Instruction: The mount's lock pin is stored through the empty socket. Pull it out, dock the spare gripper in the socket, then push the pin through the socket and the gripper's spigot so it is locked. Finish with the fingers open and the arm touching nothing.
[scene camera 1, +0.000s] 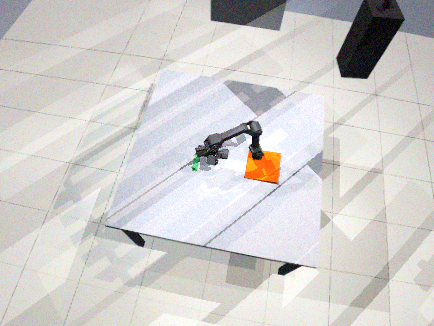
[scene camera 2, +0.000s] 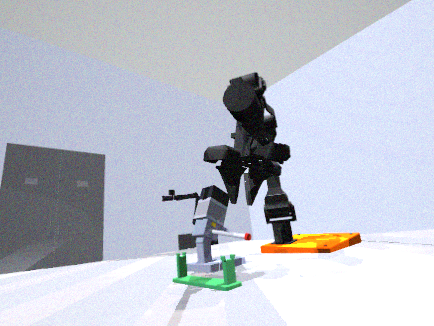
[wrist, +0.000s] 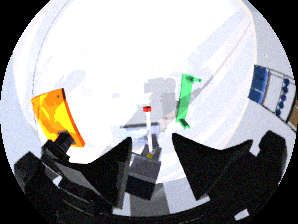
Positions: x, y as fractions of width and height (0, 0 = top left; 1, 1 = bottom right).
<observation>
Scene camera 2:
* my gripper: 0.56, 0.63
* spare gripper: 0.49, 0.62
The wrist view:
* my gripper: 0.51, 0.62
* spare gripper: 0.48, 0.79
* grey mount: 0.46, 0.59
</observation>
